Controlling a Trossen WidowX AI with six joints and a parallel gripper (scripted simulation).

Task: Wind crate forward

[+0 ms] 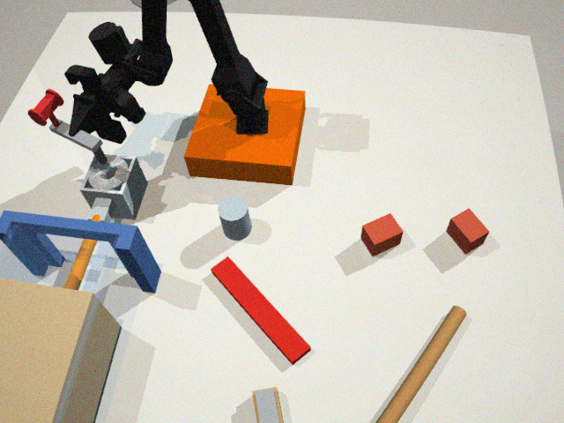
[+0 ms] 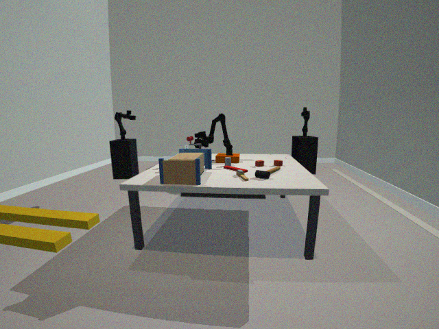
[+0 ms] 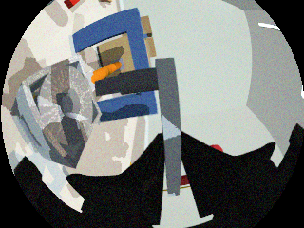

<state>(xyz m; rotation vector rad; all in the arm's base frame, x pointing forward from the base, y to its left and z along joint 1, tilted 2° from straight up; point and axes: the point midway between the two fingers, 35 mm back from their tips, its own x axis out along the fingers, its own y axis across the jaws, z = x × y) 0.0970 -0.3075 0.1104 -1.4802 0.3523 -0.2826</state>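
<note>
My gripper tip is 4 cm to the left of the red knob, 4 cm below it and 3 cm past it. From my gripper tip the other things lie so: flat red bar 34 cm to the left, 26 cm ahead, 17 cm below; then grey winch 15 cm below, 4 cm to the left; then winch handle 1 cm to the right, 1 cm behind, 1 cm above.
</note>
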